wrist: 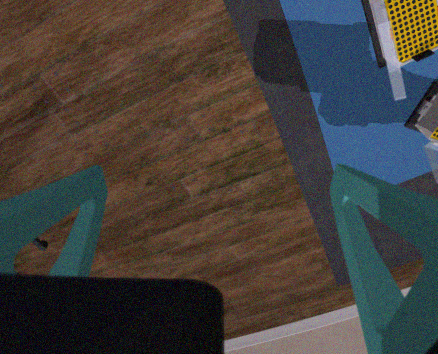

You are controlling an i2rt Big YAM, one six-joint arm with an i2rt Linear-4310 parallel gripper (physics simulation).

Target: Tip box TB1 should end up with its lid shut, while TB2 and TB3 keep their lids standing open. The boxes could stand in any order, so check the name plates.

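Places are measured from the arm's base along level axes (x ahead, y left, z up), in centimetres.
Pixels of known places: gripper, fingertip midpoint: (218, 177).
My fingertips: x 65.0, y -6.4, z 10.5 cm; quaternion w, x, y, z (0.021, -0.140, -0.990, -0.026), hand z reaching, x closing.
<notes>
Ahead of a thing's pixels: the offset from my fingertips to its top centre. "spot": to the spot under its first point. Level surfaces: height alone.
Part of a tip box {dx -30.7, dy +10.5, dz -37.3 cm} (414, 27) with a yellow perforated rack shows at the top right of the wrist view, with a pale clear strip and a dark edge along its left side. Part of a second tip box {spot: dx -36.8, dy +31.2, dz -41.8 cm} (429, 117) shows at the right edge, below the first, with a small bit of yellow rack and a clear piece under it. No name plate can be read, so I cannot tell which boxes these are. A third box does not show. My gripper (218, 177) is wide open and empty, over the wooden surface to the left of and below both boxes.
The boxes stand on a blue mat {dz -44.7 cm} (350, 150) with a dark grey border (300, 145). Brown wooden surface (150, 100) lies to the left. A pale edge strip (290, 329) runs along the bottom. Broad shadows fall on the mat beside the boxes.
</notes>
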